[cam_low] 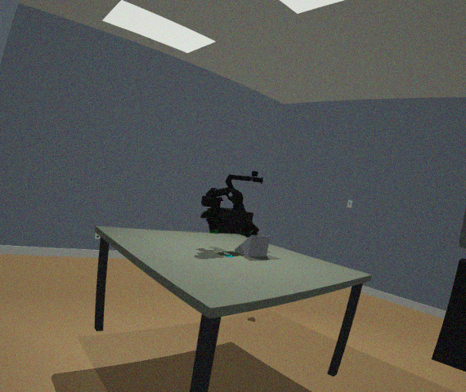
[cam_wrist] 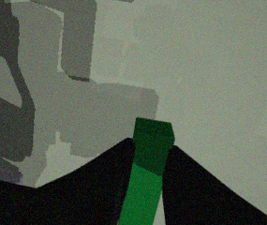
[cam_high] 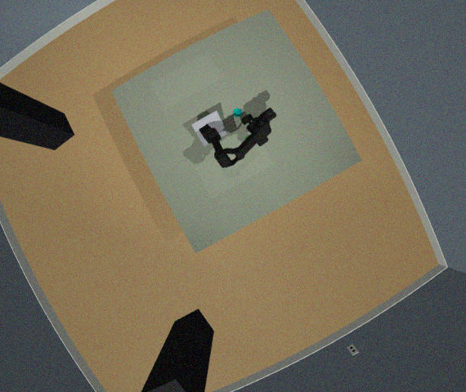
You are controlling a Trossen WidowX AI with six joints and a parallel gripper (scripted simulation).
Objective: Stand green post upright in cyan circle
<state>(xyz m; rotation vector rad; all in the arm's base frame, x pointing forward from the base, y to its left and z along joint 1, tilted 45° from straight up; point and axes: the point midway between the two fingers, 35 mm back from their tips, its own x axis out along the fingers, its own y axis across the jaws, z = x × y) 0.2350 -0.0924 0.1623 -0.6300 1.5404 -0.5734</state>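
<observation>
Right now the cyan circle is 200 mm to the left of my gripper tip, 100 mm below it and 10 mm ahead of it. From my gripper tip the other things lie so: green post 20 mm behind.
</observation>
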